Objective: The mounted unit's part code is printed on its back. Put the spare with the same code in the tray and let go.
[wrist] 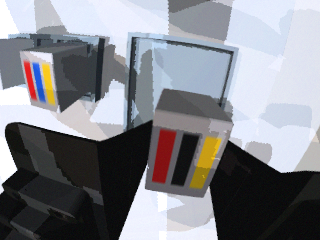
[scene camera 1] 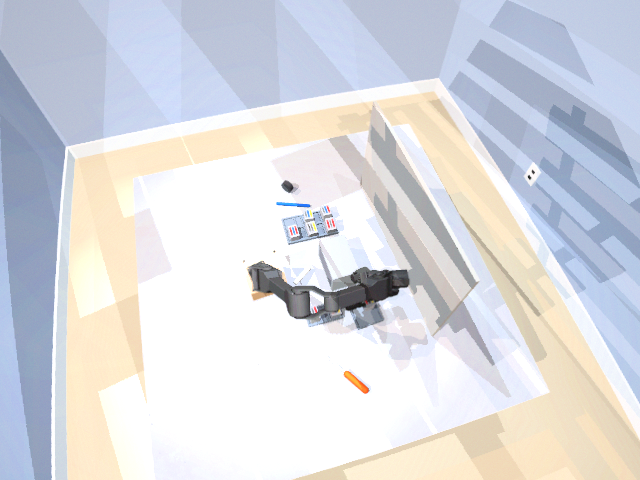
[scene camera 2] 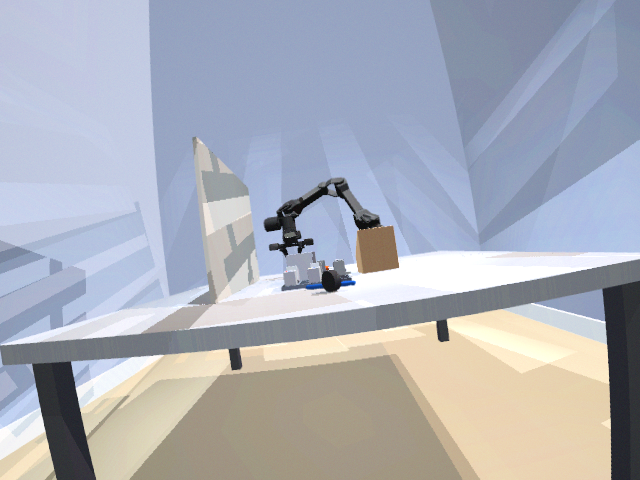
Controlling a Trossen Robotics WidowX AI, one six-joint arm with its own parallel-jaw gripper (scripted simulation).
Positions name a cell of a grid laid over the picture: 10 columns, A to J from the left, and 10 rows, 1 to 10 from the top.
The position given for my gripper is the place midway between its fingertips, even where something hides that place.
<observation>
My gripper (wrist: F6) holds a grey spare block (wrist: F6). I also see a tray (wrist: E3), a mounted unit (scene camera 1: F6) and a tall panel (scene camera 1: G6).
The tall panel is seen too in scene camera 2 (scene camera 2: D5). Scene camera 2 misses the grey spare block, which is hidden by the mounted unit.
</observation>
